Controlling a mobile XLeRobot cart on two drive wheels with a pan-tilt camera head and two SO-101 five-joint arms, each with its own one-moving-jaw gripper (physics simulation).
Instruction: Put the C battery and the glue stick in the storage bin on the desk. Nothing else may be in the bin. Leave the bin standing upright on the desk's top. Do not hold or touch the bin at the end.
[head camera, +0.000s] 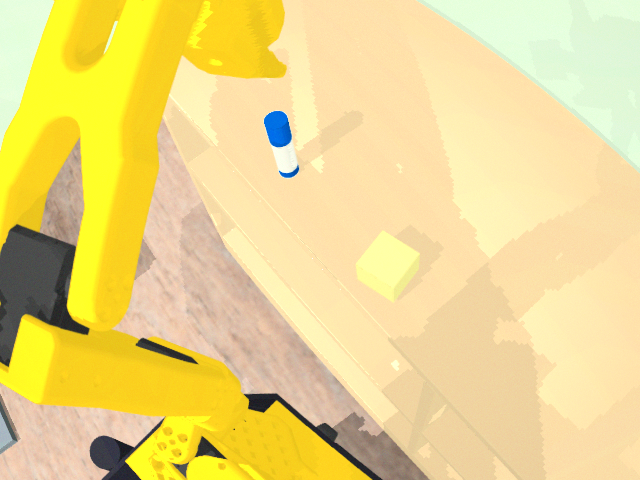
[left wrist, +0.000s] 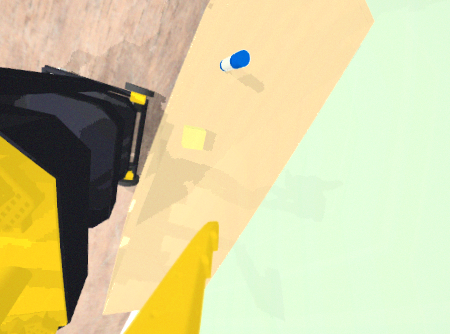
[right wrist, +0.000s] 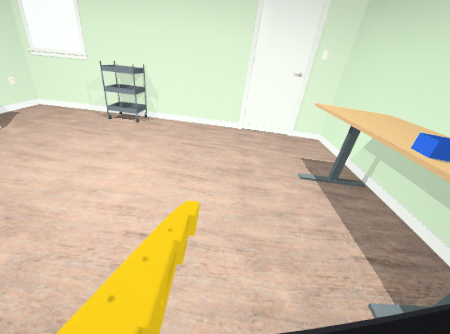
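Pixels of known places: left hand, tool point: (head camera: 279, 66) (left wrist: 218, 232); right hand, tool point: (right wrist: 197, 214); left arm's base, link origin: (head camera: 210, 459).
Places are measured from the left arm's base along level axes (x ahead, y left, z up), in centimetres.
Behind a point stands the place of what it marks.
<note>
The glue stick (head camera: 283, 144) {x 25.8, y 20.6, z -10.3 cm} (left wrist: 235, 60) {x 25.3, y 21.1, z -8.2 cm}, white with a blue cap, stands upright on the desk (head camera: 516, 170) {x 42.8, y 2.1, z -16.5 cm} (left wrist: 280, 100) {x 43.6, y 20.5, z -16.5 cm} (right wrist: 385, 127) {x -118.0, y 91.2, z -5.5 cm}. A blue box (right wrist: 433, 146) {x -74.3, y 66.7, z -0.8 cm}, apparently the storage bin, sits on the desk at the right edge of the right wrist view, partly cut off. The C battery does not show in any view. My left gripper (head camera: 253, 56) (left wrist: 212, 235) is open and empty, above the desk; one notched jaw shows in its wrist view, apart from the glue stick. My right gripper (right wrist: 194, 212) is open and empty, with one notched jaw showing, over the floor.
A pale yellow block (head camera: 388, 265) {x 23.2, y 4.9, z -13.1 cm} (left wrist: 193, 137) {x 23.3, y 5.8, z -13.0 cm} lies on the desk near its front edge. The dark cart base (left wrist: 102, 145) {x 1.4, y -9.3, z -37.5 cm} is beside the desk. A grey shelf cart (right wrist: 125, 90) {x -307.1, y -123.9, z -33.5 cm} and a white door (right wrist: 282, 65) {x -306.3, y 91.1, z 22.7 cm} are far off. A desk leg (right wrist: 345, 152) {x -162.4, y 114.4, z -43.2 cm} stands under the desk.
</note>
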